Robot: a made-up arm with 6 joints. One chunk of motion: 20 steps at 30 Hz.
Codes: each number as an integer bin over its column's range. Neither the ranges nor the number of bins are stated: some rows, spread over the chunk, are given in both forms.
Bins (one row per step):
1: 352 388 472 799 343 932
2: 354 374 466 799 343 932
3: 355 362 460 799 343 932
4: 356 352 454 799 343 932
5: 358 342 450 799 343 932
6: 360 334 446 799 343 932
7: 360 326 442 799 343 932
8: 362 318 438 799 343 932
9: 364 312 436 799 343 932
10: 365 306 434 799 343 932
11: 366 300 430 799 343 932
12: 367 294 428 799 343 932
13: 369 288 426 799 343 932
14: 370 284 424 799 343 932
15: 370 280 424 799 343 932
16: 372 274 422 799 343 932
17: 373 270 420 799 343 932
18: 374 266 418 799 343 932
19: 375 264 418 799 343 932
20: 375 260 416 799 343 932
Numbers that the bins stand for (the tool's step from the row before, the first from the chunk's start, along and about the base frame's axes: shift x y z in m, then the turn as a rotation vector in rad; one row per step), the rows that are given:
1: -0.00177 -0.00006 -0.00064 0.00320 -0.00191 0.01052
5: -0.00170 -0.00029 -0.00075 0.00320 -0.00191 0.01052
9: -0.00163 -0.00044 -0.00082 0.00320 -0.00191 0.01052
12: -0.00159 -0.00053 -0.00086 0.00320 -0.00191 0.01052
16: -0.00153 -0.00063 -0.00089 0.00320 -0.00191 0.01052
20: -0.00150 -0.00070 -0.00092 0.00320 -0.00191 0.01052
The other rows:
2: -0.00175 -0.00013 -0.00067 0.00320 -0.00191 0.01052
3: -0.00174 -0.00019 -0.00070 0.00320 -0.00191 0.01052
4: -0.00172 -0.00024 -0.00073 0.00320 -0.00191 0.01052
6: -0.00168 -0.00033 -0.00077 0.00320 -0.00191 0.01052
7: -0.00168 -0.00037 -0.00079 0.00320 -0.00191 0.01052
8: -0.00165 -0.00041 -0.00081 0.00320 -0.00191 0.01052
10: -0.00162 -0.00047 -0.00083 0.00320 -0.00191 0.01052
11: -0.00160 -0.00050 -0.00085 0.00320 -0.00191 0.01052
13: -0.00157 -0.00056 -0.00087 0.00320 -0.00191 0.01052
14: -0.00156 -0.00058 -0.00088 0.00320 -0.00191 0.01052
15: -0.00156 -0.00060 -0.00088 0.00320 -0.00191 0.01052
17: -0.00152 -0.00065 -0.00090 0.00320 -0.00191 0.01052
18: -0.00151 -0.00067 -0.00091 0.00320 -0.00191 0.01052
19: -0.00150 -0.00068 -0.00091 0.00320 -0.00191 0.01052

